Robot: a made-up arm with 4 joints.
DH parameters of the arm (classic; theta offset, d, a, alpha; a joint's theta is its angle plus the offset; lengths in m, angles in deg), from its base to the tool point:
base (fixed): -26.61 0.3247 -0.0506 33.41
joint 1: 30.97 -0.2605 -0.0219 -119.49
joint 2: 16.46 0.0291 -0.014 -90
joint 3: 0 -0.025 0.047 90
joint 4: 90 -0.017 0.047 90
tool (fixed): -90 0.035 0 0
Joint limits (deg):
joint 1: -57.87..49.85
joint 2: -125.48..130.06
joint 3: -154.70..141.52
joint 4: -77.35..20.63
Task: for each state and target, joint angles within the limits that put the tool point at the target. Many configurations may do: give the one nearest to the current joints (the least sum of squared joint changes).
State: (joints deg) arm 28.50 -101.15 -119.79 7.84
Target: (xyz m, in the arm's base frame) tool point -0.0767 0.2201 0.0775
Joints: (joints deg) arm 49.85 -120.06 -76.61 -18.11
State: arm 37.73 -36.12 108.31 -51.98
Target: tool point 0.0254 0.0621 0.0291
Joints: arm 48.99 -58.58 127.05 -41.03
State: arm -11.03 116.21 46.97 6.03
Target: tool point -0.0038 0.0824 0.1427
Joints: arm -4.42 89.25 96.41 -30.04
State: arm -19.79 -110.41 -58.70 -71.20
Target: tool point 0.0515 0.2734 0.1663
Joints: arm -47.11 -103.41 -66.85 -71.24
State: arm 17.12 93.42 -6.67 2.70
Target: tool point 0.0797 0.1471 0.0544
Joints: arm 49.85 68.40 19.10 -43.15
